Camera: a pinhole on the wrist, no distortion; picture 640 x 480 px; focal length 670.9 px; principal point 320.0 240.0 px. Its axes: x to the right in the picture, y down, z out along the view. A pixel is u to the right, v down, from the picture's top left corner.
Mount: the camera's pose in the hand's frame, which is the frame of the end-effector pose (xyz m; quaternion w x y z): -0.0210 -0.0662 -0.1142 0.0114 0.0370 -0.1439 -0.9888
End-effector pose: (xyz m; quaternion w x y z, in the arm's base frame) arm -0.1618 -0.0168 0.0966 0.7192 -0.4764 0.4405 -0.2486
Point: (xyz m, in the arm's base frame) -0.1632 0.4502 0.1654
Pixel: outside the picture
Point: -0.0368 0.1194 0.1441
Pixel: 363 270
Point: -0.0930 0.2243 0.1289
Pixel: 566 143
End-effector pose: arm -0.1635 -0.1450 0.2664 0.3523 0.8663 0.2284 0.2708
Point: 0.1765 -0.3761 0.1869
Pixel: 119 142
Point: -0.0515 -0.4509 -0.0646
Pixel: 492 375
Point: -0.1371 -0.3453 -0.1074
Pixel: outside the picture
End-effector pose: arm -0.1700 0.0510 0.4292 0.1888 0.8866 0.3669 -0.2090
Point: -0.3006 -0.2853 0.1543
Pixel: 406 259
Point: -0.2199 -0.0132 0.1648
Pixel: 110 399
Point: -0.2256 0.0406 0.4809
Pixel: 583 137
